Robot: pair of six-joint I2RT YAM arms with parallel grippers.
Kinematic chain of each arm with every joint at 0, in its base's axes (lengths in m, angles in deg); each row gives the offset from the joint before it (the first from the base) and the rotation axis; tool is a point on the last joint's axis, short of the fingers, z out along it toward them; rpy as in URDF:
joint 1: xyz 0 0 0.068 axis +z
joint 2: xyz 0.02 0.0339 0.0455 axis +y
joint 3: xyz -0.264 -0.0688 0 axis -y
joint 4: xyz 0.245 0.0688 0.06 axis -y
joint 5: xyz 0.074 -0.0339 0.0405 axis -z
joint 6: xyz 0.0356 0 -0.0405 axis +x
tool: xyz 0 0 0 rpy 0 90 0
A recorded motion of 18 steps. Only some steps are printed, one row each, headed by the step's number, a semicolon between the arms.
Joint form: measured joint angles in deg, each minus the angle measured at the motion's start. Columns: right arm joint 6, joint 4, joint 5, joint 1, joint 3, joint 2; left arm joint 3, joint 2, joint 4, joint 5, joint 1, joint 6.
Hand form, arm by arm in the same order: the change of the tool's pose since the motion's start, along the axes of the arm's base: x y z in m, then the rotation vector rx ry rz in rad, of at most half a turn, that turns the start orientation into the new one. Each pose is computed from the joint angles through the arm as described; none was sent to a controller.
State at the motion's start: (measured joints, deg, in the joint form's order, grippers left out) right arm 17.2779 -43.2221 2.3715 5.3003 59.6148 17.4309; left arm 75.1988 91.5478 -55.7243 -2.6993 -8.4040 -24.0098
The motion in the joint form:
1: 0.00 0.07 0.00 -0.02 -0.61 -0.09; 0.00 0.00 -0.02 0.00 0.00 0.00
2: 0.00 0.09 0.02 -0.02 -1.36 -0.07; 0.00 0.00 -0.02 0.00 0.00 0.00
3: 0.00 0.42 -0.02 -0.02 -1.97 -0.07; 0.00 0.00 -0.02 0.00 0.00 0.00
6: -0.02 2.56 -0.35 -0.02 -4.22 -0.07; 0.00 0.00 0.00 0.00 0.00 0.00
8: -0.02 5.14 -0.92 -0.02 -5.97 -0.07; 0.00 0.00 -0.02 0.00 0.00 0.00
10: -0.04 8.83 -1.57 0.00 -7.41 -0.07; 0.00 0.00 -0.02 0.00 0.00 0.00
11: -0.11 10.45 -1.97 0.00 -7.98 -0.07; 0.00 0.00 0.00 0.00 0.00 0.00
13: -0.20 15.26 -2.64 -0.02 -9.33 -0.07; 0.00 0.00 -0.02 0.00 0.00 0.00
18: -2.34 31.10 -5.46 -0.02 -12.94 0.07; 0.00 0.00 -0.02 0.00 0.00 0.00
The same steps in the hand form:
1: 0.0017 0.0002 -0.0025 -0.0007 0.0078 -0.0003; 0.0000 0.0000 0.0000 0.0001 0.0003 0.0000
2: 0.0045 0.0004 -0.0058 -0.0019 0.0209 -0.0007; 0.0000 0.0000 0.0000 0.0001 0.0003 0.0000
3: 0.0066 0.0006 -0.0079 -0.0024 0.0257 0.0000; 0.0000 0.0000 0.0000 0.0001 0.0003 0.0000
6: 0.0145 0.0016 -0.0141 -0.0027 0.0276 0.0058; 0.0000 0.0000 0.0000 0.0000 0.0000 0.0000
8: 0.0205 0.0025 -0.0174 -0.0012 0.0132 0.0157; 0.0000 0.0000 0.0000 0.0001 0.0003 0.0000
10: 0.0253 0.0033 -0.0172 0.0018 -0.0259 0.0274; 0.0000 0.0000 0.0000 0.0001 0.0003 0.0000
11: 0.0271 0.0037 -0.0169 0.0020 -0.0443 0.0344; 0.0000 0.0000 0.0000 0.0000 0.0000 0.0000
13: 0.0310 0.0045 -0.0143 0.0046 -0.1047 0.0456; 0.0000 0.0000 0.0000 0.0001 0.0003 0.0000
18: 0.0382 0.0069 -0.0027 -0.0246 -0.3193 0.0887; 0.0000 0.0000 0.0000 0.0001 0.0003 0.0000

